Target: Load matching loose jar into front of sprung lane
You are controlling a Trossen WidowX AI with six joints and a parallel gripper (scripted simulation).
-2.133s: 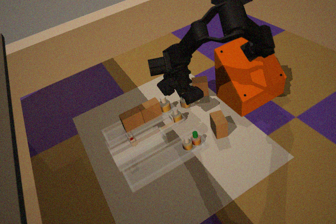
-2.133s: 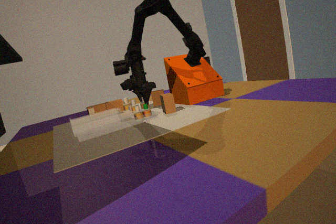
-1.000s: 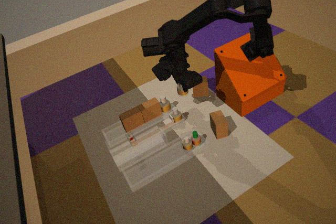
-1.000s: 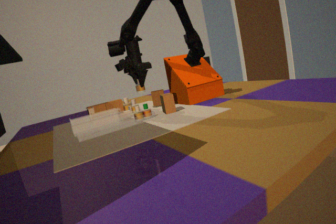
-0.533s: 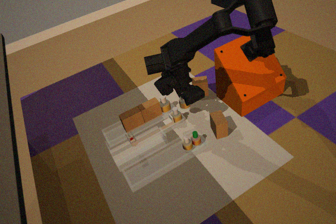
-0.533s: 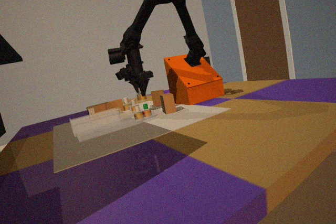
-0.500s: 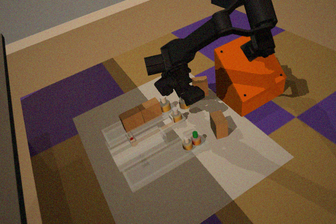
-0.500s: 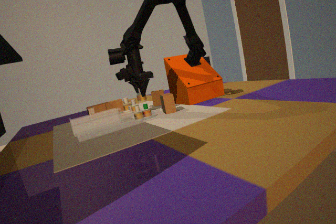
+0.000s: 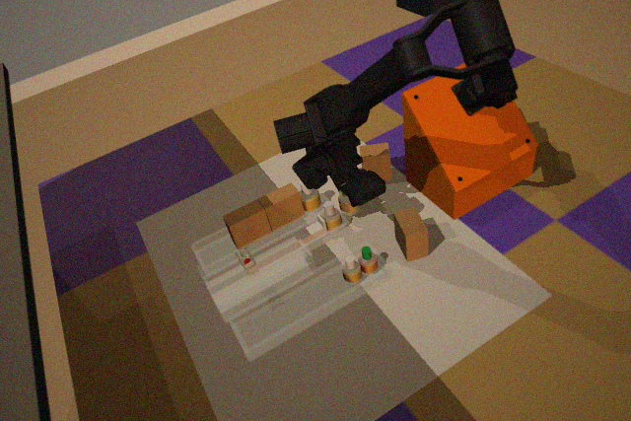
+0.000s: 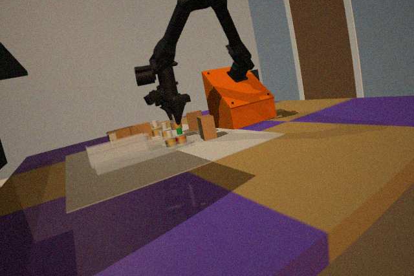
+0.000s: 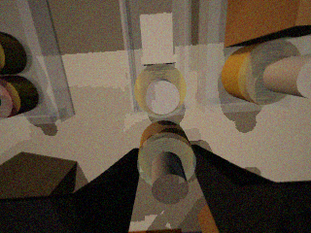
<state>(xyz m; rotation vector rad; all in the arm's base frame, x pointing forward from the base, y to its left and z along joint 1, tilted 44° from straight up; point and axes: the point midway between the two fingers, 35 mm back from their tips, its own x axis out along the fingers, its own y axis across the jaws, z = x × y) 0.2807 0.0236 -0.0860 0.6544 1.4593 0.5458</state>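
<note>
The clear lane rack is 190 mm ahead of my gripper tip, 30 mm below it and 10 mm to the left of it. The rest, counted from my gripper tip: red mark: 230 mm ahead, 20 mm to the left, 20 mm above.
</note>
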